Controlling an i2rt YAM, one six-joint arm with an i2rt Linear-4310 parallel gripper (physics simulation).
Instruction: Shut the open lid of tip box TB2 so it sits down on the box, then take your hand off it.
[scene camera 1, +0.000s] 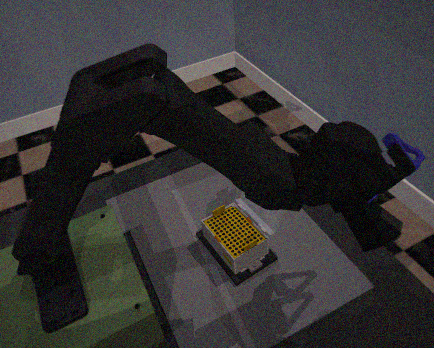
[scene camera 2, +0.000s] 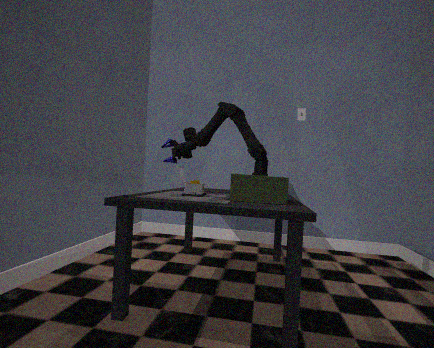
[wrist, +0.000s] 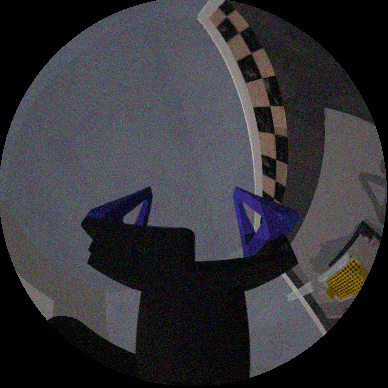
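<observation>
The tip box has a white body and a yellow perforated top; it sits on a dark base. No TB2 label is readable. Its clear lid stands open and roughly upright along one long side, faint against the background. My gripper is open, with blue fingers wide apart and nothing between them. It is high above the box, out past the lid side, and touches neither box nor lid. One finger is mostly hidden in scene camera 1.
The box stands on a grey mat on the dark table. A green block stands near the arm's base. The arm arches over the table, and its forearm passes close behind the box in scene camera 1.
</observation>
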